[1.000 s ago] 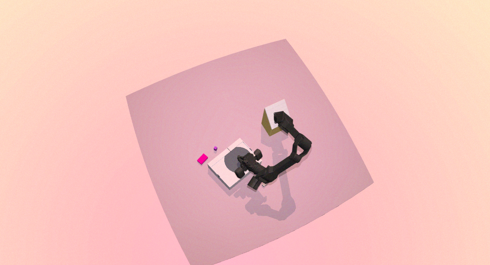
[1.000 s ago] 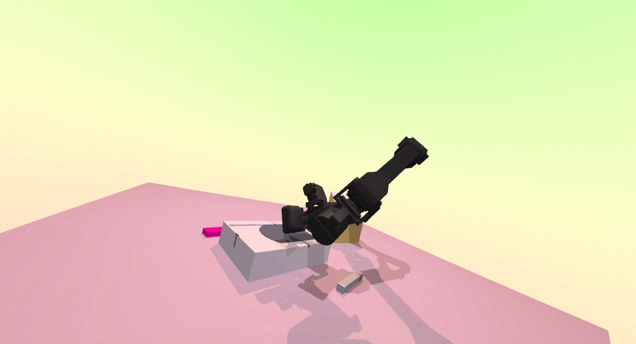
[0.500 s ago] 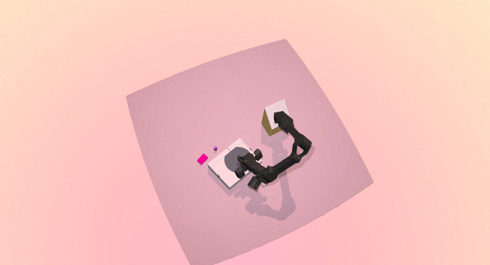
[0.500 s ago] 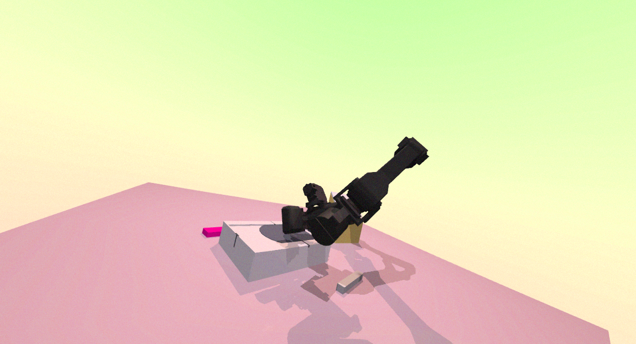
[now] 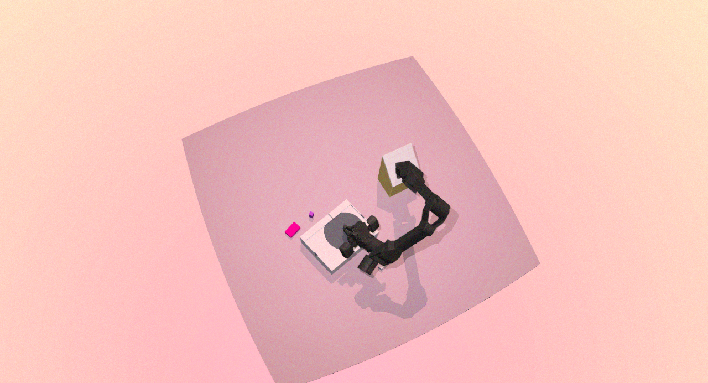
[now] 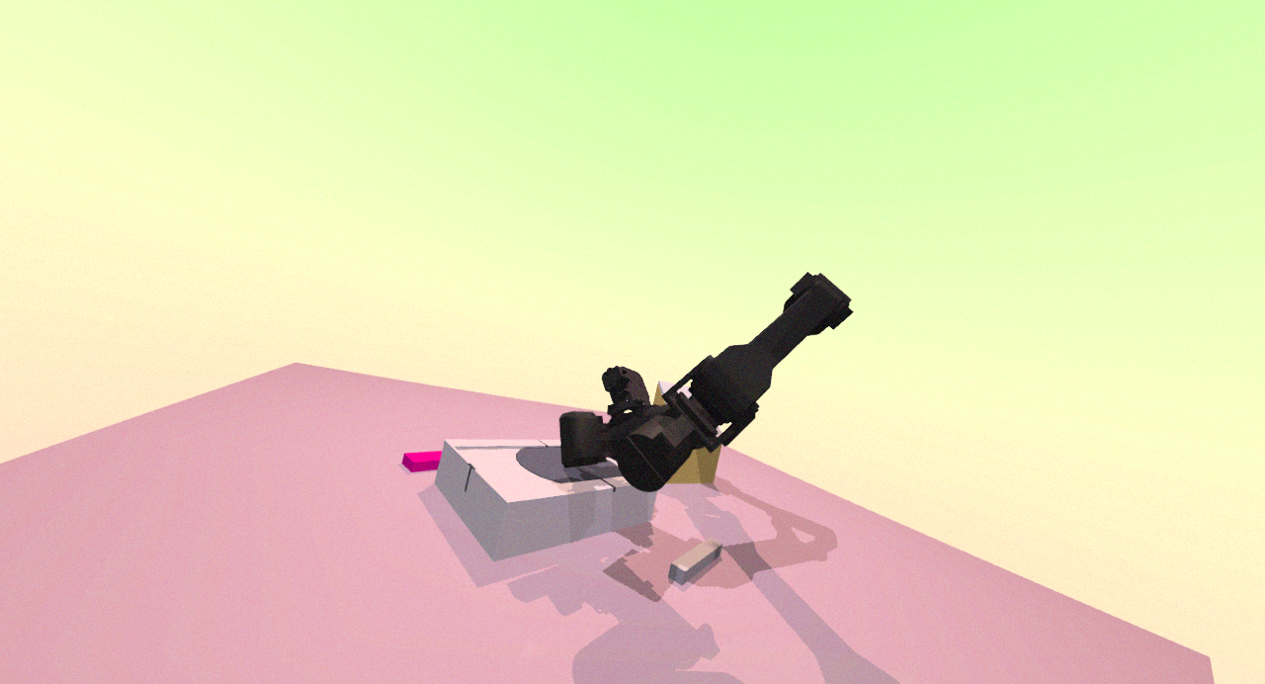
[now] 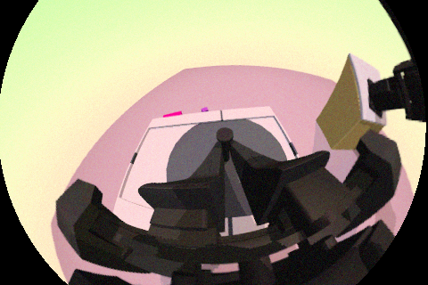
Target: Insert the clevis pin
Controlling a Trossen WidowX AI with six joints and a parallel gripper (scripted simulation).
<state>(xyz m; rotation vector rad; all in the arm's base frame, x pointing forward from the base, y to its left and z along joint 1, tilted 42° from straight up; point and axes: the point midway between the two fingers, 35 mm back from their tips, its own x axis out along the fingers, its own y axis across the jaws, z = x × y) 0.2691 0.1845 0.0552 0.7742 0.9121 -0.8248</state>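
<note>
The clevis pin is 1 cm below my gripper tip. From my gripper tip the other things lie so: steel tray: 2 cm ahead, 1 cm to the left, 4 cm below; purple cube: 10 cm ahead, 12 cm to the right, 7 cm below; grey disc: 3 cm below.
</note>
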